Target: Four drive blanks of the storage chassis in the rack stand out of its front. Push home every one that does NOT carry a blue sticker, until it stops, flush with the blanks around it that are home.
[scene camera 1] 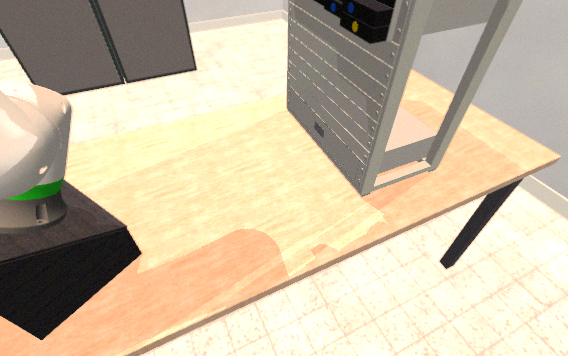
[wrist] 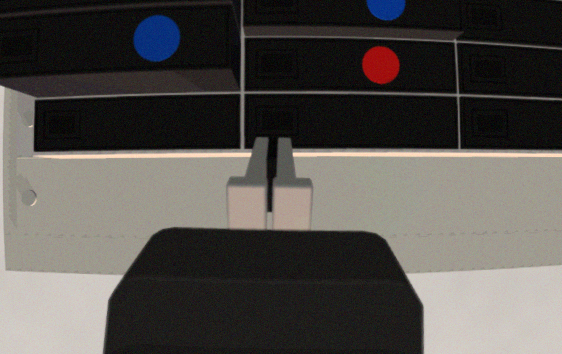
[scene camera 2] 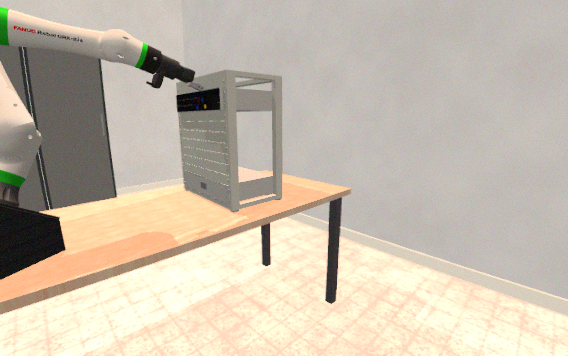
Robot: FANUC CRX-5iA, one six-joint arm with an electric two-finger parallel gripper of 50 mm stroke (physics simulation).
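Scene:
Scene camera 1 shows me a grey rack. The rack is there in the wrist view (125,125) too, and scene camera 2 also has it in frame. On the rack, (scene camera 1: 346,93) and (scene camera 2: 212,149) are the same spot.

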